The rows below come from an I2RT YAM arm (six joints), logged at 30 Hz.
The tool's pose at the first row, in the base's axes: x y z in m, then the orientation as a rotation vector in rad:
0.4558, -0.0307, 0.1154, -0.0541, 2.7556, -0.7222
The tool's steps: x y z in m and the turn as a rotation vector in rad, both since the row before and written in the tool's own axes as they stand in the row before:
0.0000, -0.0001, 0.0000, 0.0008, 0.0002, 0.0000
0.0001, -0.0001, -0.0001, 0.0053, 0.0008, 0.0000
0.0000, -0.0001, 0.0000, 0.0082, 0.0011, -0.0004
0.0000, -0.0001, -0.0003, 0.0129, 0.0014, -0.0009
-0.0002, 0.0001, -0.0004, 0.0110, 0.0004, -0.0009
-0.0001, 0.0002, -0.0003, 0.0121, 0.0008, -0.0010
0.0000, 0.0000, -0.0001, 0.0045, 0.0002, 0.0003
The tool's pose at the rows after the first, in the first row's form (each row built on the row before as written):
0.4558, -0.0308, 0.1154, -0.0539, 2.7555, -0.7233
0.4557, -0.0309, 0.1155, -0.0525, 2.7543, -0.7308
0.4557, -0.0310, 0.1155, -0.0509, 2.7523, -0.7424
0.4556, -0.0309, 0.1158, -0.0489, 2.7488, -0.7606
0.4557, -0.0306, 0.1161, -0.0477, 2.7450, -0.7760
0.4557, -0.0303, 0.1163, -0.0463, 2.7410, -0.7930
0.4557, -0.0302, 0.1164, -0.0449, 2.7393, -0.7991

